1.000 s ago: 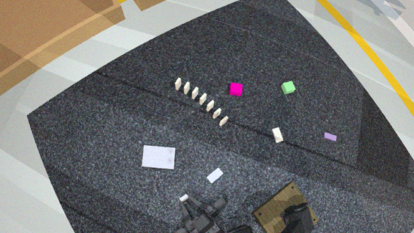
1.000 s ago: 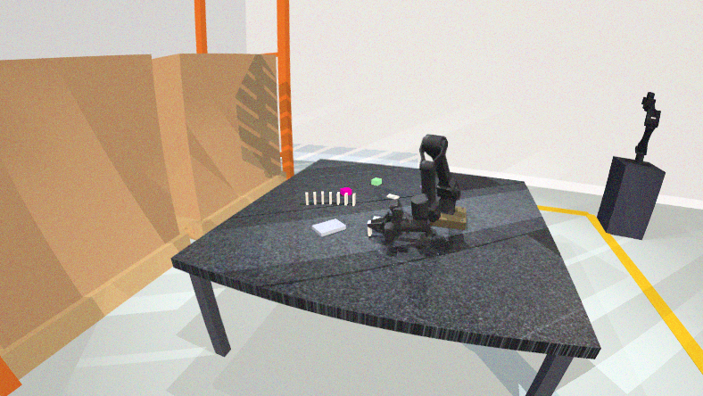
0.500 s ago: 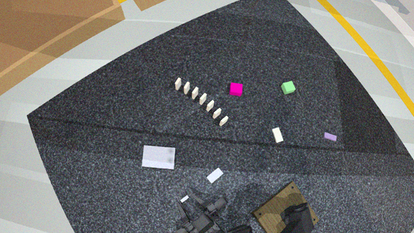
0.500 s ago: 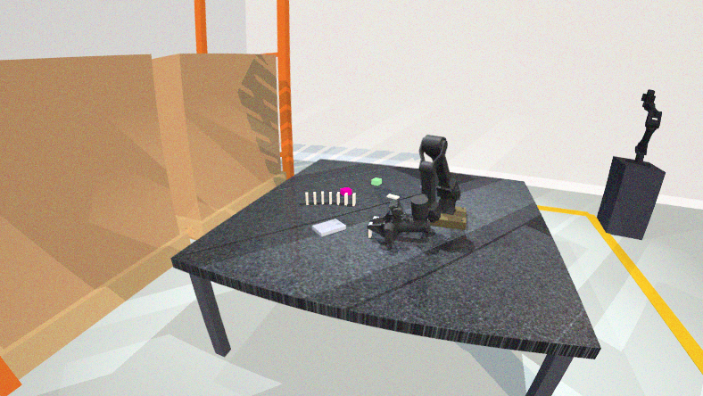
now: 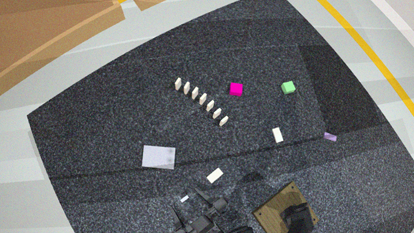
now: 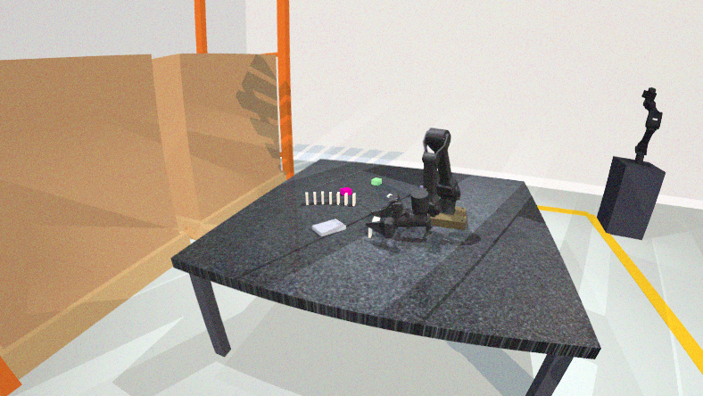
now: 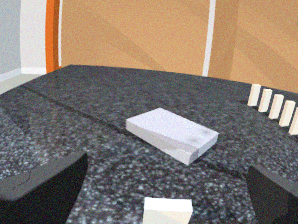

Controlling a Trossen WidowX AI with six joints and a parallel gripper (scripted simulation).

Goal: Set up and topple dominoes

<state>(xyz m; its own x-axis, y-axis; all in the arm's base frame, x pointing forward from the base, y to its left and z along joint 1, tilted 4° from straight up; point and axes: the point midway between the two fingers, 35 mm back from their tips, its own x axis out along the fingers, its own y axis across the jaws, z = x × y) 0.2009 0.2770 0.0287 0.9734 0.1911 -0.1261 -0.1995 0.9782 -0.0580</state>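
Now: gripper tip 150 mm short of the flat pale pad, 60 mm above it and 20 mm to the right of it. Also, from my gripper tip: purple block 580 mm to the right, 70 mm behind, 60 mm below; then magenta cube 330 mm to the right, 250 mm ahead, 60 mm below; then green cube 520 mm to the right, 170 mm ahead, 60 mm below.
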